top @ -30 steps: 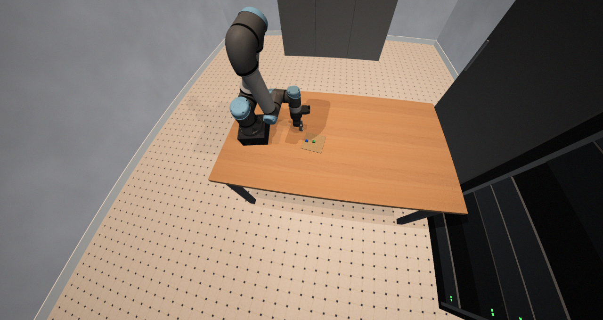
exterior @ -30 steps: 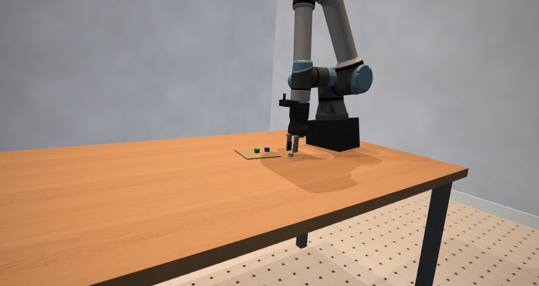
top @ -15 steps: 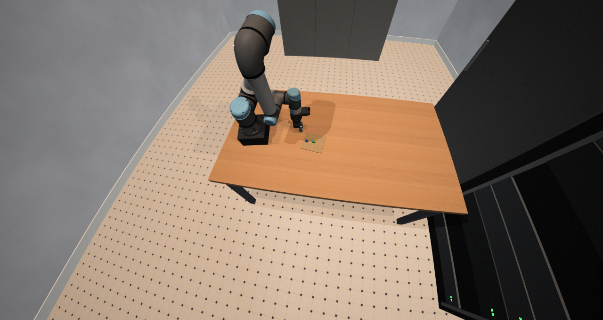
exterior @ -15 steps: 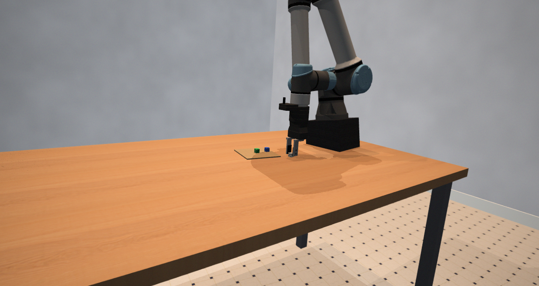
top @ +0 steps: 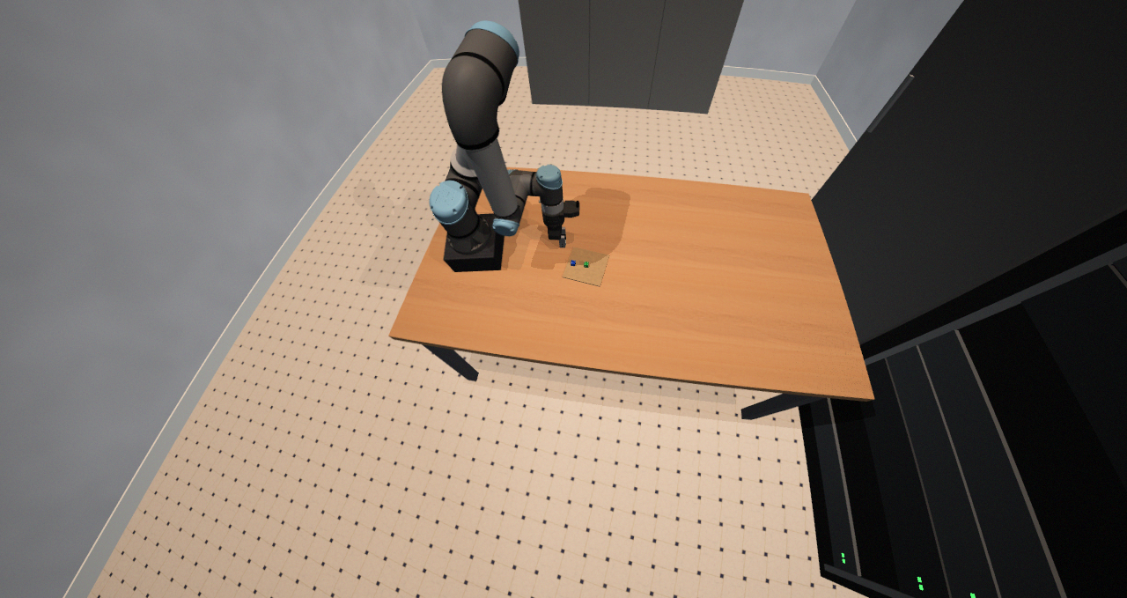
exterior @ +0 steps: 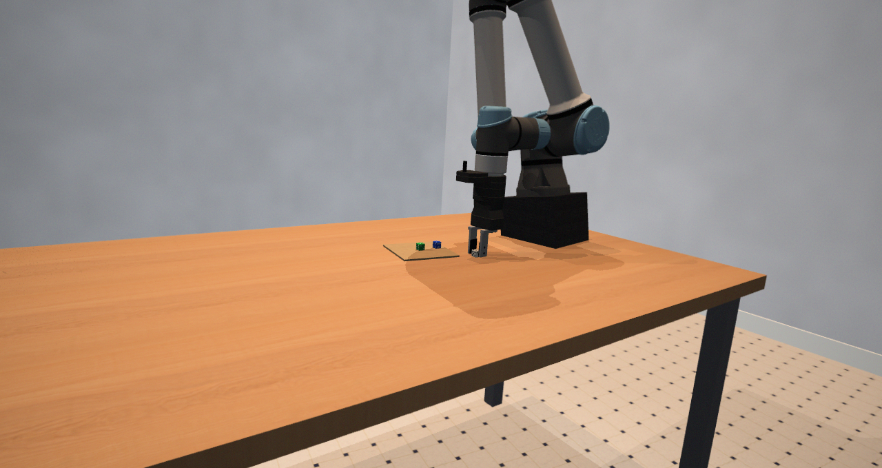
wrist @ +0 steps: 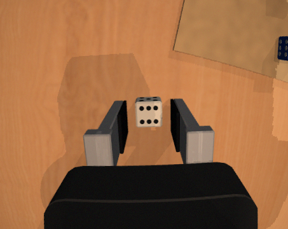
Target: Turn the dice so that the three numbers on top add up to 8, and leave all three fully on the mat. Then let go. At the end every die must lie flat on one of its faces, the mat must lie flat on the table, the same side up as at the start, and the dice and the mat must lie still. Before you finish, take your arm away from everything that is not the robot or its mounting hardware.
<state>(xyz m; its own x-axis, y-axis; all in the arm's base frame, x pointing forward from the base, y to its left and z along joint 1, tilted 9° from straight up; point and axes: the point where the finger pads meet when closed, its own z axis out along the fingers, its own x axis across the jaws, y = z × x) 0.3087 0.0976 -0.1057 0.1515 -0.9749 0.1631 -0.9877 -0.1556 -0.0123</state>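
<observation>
Now: hand 1 cm above the white die. From my hand the other things lie so: green die (11 cm ahead, 9 cm to the right, 1 cm below); mat (11 cm ahead, 9 cm to the right, 2 cm below); blue die (9 cm to the right, 6 cm ahead, 1 cm below).
</observation>
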